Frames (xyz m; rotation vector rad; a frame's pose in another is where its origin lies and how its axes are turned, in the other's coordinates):
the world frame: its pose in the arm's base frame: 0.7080 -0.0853 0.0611 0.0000 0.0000 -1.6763
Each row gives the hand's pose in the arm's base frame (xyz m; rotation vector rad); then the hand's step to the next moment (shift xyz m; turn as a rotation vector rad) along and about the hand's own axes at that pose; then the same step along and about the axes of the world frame.
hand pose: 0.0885 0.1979 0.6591 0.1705 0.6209 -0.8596
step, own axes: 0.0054 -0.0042 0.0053 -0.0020 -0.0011 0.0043
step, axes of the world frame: 0.0081 0.0027 0.0016 0.0010 0.0002 0.0048
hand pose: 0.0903 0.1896 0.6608 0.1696 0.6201 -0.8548
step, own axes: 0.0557 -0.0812 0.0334 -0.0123 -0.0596 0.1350
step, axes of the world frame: 0.1036 -0.0076 0.0034 0.0809 0.0177 0.1228
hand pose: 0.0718 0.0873 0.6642 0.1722 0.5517 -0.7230
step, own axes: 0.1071 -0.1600 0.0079 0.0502 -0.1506 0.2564
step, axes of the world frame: 0.1866 -0.0182 -0.0446 0.2215 0.0612 0.1953
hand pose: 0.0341 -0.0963 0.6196 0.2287 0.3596 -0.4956
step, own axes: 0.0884 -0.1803 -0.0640 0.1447 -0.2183 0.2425
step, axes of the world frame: 0.1753 -0.0174 -0.1157 0.3104 0.1104 0.1373
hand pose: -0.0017 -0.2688 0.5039 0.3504 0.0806 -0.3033
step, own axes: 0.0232 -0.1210 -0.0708 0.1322 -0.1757 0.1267
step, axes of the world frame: 0.0912 -0.0072 -0.1087 0.2290 0.0999 0.0443
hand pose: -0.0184 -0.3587 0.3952 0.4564 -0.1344 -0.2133
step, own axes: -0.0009 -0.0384 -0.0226 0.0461 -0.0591 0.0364
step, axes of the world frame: 0.0241 -0.0010 -0.0375 0.0745 0.0360 0.0095
